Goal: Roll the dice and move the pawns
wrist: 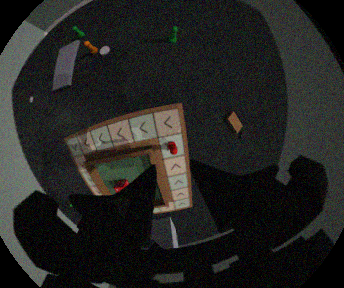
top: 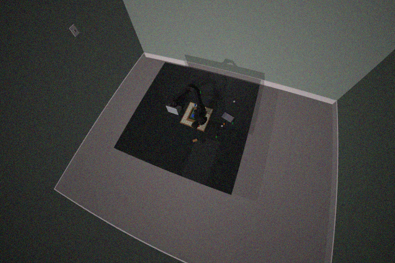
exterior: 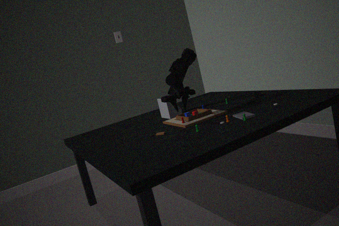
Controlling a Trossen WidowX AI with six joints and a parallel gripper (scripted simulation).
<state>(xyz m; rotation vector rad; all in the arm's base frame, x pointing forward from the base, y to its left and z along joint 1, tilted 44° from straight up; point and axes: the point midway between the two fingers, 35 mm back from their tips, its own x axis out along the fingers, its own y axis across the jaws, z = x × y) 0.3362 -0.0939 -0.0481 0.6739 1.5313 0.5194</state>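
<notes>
The red pawn lies 5 cm below my gripper tip and 1 cm to the right of it. Round my gripper tip: orange pawn 24 cm ahead, 11 cm to the left, 6 cm below; then blue pawn 22 cm to the left, 13 cm behind, 5 cm below; then small wooden piece 16 cm to the right, 8 cm below, 2 cm ahead.
</notes>
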